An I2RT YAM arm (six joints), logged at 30 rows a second.
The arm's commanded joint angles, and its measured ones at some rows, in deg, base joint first. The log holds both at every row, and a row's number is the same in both.
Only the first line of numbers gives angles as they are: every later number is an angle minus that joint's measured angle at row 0.
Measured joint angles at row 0:
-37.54 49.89 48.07 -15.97 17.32 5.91
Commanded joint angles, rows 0 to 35:
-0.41 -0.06 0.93 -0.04 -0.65 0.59
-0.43 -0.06 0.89 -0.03 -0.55 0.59
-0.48 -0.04 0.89 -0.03 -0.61 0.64
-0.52 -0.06 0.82 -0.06 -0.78 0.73
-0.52 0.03 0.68 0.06 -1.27 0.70
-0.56 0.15 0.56 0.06 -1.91 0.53
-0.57 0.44 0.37 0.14 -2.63 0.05
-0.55 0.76 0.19 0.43 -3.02 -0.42
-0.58 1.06 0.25 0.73 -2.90 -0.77
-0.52 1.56 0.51 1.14 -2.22 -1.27
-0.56 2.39 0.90 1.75 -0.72 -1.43
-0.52 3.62 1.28 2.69 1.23 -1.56
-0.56 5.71 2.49 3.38 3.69 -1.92
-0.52 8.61 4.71 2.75 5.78 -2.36
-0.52 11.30 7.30 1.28 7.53 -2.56
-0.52 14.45 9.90 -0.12 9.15 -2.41
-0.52 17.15 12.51 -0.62 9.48 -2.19
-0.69 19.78 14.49 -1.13 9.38 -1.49
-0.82 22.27 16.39 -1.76 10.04 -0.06
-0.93 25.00 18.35 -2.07 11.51 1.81
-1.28 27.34 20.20 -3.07 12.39 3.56
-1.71 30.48 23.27 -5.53 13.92 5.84
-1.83 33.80 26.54 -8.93 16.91 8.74
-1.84 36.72 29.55 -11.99 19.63 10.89
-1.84 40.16 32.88 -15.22 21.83 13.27
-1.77 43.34 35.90 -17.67 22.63 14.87
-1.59 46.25 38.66 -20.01 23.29 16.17
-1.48 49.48 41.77 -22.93 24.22 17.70
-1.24 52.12 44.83 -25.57 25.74 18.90
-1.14 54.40 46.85 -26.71 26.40 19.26
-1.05 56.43 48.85 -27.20 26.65 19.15
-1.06 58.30 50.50 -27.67 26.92 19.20
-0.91 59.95 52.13 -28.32 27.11 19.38
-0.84 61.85 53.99 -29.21 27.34 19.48
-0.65 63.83 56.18 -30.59 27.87 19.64
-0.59 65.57 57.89 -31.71 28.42 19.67
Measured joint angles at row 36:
-1.09 62.79 53.71 -24.94 24.94 17.25
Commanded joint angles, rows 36 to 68:
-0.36 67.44 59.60 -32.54 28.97 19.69
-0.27 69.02 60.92 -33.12 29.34 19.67
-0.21 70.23 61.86 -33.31 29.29 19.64
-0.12 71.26 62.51 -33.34 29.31 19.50
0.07 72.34 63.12 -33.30 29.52 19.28
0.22 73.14 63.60 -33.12 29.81 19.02
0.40 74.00 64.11 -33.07 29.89 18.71
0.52 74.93 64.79 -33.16 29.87 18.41
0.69 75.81 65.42 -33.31 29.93 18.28
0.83 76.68 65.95 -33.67 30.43 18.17
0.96 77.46 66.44 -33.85 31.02 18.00
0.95 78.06 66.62 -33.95 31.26 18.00
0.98 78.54 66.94 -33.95 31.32 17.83
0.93 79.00 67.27 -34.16 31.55 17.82
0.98 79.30 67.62 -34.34 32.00 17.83
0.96 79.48 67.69 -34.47 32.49 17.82
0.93 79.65 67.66 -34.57 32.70 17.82
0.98 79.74 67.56 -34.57 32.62 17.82
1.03 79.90 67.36 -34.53 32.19 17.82
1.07 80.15 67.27 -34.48 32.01 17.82
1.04 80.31 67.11 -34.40 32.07 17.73
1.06 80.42 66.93 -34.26 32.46 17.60
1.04 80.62 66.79 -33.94 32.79 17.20
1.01 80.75 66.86 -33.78 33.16 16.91
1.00 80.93 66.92 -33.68 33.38 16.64
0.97 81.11 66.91 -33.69 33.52 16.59
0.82 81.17 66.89 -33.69 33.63 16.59
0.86 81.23 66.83 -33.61 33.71 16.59
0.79 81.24 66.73 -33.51 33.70 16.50
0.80 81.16 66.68 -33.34 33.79 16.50
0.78 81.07 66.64 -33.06 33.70 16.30
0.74 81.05 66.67 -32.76 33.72 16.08
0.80 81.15 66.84 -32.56 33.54 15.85
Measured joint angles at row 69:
0.81 80.10 66.23 -32.83 32.33 16.35
